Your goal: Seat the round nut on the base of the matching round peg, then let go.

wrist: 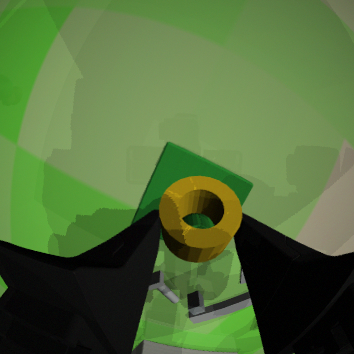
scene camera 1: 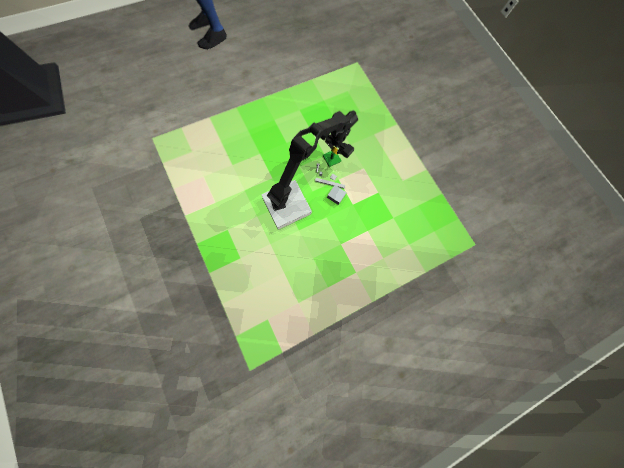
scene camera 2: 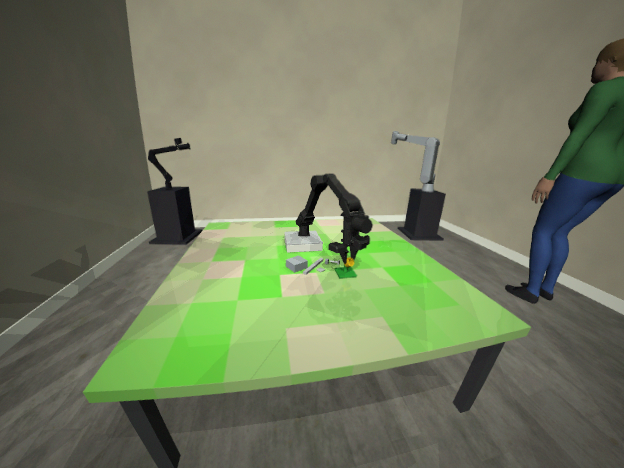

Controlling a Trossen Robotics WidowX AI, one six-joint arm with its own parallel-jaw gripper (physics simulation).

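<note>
The round nut (scene camera 1: 335, 150) (scene camera 2: 349, 262) (wrist: 227, 217) is a thick orange-yellow ring. My gripper (scene camera 1: 336, 148) (scene camera 2: 349, 259) (wrist: 197, 218) is shut on it, one black finger at each side. The nut is held above the green square base (scene camera 1: 328, 161) (scene camera 2: 345, 274) (wrist: 167, 167), apart from the plate. In the wrist view the plate's far part shows beyond the nut, and something green shows through the nut's hole; whether this is the peg's top or the plate I cannot tell. The peg is mostly hidden by the nut and fingers.
A grey block (scene camera 1: 336, 194) (scene camera 2: 296, 263), a long grey bar (scene camera 1: 329, 182) (scene camera 2: 313, 265) and a small grey bolt-like piece (scene camera 1: 318, 169) (scene camera 2: 332, 261) lie between the green base and the arm's white mount (scene camera 1: 296, 219) (scene camera 2: 303, 246). A person (scene camera 2: 589, 151) stands beside the table.
</note>
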